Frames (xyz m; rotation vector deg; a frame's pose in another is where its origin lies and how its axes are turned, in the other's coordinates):
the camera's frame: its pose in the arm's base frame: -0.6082 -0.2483 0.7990 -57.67 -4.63 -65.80
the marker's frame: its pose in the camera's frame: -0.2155 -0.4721 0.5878 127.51 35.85 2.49
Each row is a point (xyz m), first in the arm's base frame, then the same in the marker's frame.
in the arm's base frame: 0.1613 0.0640 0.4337
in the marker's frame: 0.7682 -0.8494 -0.7129
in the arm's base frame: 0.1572 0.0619 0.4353
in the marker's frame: 0.7671 -0.8485 -0.7083
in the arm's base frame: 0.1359 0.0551 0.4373
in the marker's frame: 0.7576 -0.8490 -0.6879
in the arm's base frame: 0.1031 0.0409 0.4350
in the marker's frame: 0.7454 -0.8558 -0.6549
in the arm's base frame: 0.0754 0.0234 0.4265
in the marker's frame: 0.7385 -0.8689 -0.6245
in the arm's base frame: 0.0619 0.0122 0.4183
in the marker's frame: 0.7367 -0.8797 -0.6086
